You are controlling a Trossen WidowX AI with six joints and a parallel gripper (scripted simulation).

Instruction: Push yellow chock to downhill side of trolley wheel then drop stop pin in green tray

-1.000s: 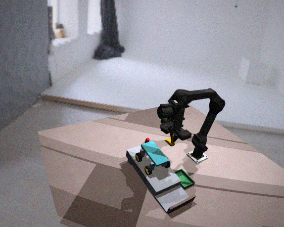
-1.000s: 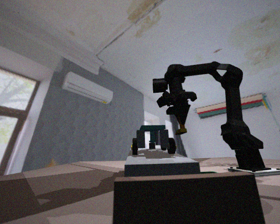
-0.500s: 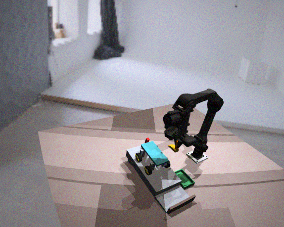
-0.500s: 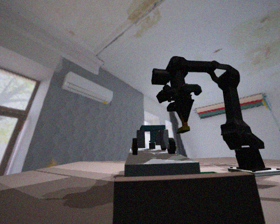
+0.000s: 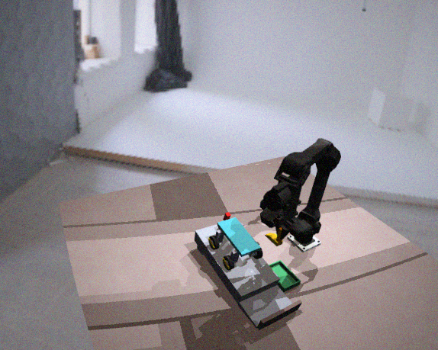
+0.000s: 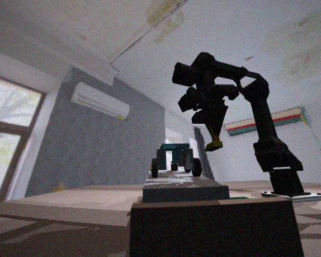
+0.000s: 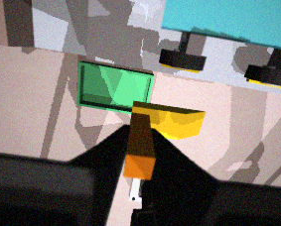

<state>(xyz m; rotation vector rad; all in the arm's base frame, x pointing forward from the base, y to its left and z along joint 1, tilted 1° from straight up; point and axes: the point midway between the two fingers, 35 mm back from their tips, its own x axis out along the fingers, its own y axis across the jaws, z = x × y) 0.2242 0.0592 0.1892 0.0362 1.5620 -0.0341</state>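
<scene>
My gripper tip is 80 mm short of the red-headed stop pin, 190 mm to the left of it and 30 mm above it. Round my gripper tip: brown lip 110 mm ahead, 170 mm to the left, 130 mm below; trolley 100 mm ahead, 90 mm to the right, 50 mm below; yellow chock 20 mm to the right, 10 mm below.
</scene>
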